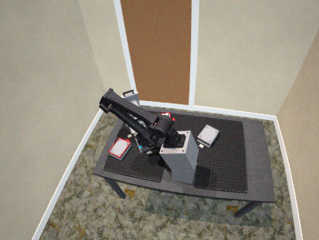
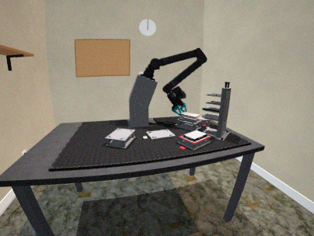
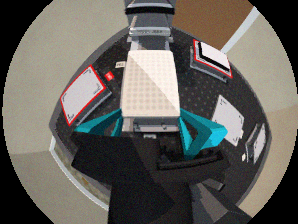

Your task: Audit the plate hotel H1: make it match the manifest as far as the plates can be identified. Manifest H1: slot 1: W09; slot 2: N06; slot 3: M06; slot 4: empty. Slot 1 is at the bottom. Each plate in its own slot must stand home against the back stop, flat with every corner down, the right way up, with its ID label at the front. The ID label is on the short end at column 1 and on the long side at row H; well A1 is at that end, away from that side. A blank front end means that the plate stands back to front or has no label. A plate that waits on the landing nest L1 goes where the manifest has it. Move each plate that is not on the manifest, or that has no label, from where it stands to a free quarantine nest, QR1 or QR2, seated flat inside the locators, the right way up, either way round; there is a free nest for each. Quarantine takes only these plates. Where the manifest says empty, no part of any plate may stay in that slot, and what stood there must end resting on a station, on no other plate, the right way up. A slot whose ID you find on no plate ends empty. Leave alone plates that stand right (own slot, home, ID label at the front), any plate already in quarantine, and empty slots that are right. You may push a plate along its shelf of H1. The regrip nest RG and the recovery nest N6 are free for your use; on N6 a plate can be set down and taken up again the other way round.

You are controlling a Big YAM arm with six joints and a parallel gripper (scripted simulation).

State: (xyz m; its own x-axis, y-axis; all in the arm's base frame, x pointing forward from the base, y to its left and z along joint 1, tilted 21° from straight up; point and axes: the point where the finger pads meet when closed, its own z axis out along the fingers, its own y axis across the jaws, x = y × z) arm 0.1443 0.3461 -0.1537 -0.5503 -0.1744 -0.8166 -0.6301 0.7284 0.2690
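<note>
Now: hand 5 cm short of the white well plate and 4 cm to the right of it.
</note>
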